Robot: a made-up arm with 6 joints. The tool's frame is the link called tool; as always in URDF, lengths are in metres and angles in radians.
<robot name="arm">
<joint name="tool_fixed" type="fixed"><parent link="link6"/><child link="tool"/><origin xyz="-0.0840 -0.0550 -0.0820" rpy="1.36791 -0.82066 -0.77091"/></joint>
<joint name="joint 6" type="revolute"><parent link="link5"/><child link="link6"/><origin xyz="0.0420 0.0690 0.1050"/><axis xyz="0 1 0"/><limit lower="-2.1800" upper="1.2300"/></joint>
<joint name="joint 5" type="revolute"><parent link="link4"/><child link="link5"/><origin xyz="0.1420 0.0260 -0.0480"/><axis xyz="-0.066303 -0.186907 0.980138"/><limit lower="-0.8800" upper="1.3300"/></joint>
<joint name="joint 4" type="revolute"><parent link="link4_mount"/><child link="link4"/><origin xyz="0.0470 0.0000 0.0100"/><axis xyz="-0.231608 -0.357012 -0.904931"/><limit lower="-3.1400" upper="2.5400"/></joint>
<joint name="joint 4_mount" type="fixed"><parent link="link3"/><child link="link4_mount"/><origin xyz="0.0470 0.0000 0.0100"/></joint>
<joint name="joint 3" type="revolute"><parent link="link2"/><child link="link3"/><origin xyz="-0.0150 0.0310 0.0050"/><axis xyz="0 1 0"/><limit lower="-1.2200" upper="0.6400"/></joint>
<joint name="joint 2" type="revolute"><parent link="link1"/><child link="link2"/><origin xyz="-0.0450 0.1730 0.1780"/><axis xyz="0.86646 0.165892 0.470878"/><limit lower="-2.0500" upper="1.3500"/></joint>
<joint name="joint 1" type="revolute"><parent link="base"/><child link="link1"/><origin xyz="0.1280 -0.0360 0.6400"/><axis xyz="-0.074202 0.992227 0.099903"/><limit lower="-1.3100" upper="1.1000"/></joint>
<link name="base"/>
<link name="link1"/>
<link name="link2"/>
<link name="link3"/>
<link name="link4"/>
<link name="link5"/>
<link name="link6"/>
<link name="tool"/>
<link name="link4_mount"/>
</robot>
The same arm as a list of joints. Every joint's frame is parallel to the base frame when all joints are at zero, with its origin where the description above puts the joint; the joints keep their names.
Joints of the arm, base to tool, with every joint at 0 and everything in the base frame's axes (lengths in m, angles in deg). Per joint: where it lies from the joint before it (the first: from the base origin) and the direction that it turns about. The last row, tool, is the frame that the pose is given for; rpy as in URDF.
joint 1: axis -0.074202 0.992227 0.099903 xyz 0.128 -0.036 0.64
joint 2: axis 0.86646 0.165892 0.470878 xyz -0.045 0.173 0.178
joint 3: axis +y xyz -0.015 0.031 0.005
joint 4: axis -0.231608 -0.357012 -0.904931 xyz 0.094 0 0.02
joint 5: axis -0.066303 -0.186907 0.980138 xyz 0.142 0.026 -0.048
joint 6: axis +y xyz 0.042 0.069 0.105
tool: xyz -0.084 -0.055 -0.082 rpy 78.38 -47.02 -44.17
Joint limits (deg, base to tool): -75.06..63.03 -117.46..77.35 -69.9..36.67 -179.91..145.53 -50.42..76.2 -124.9..70.47

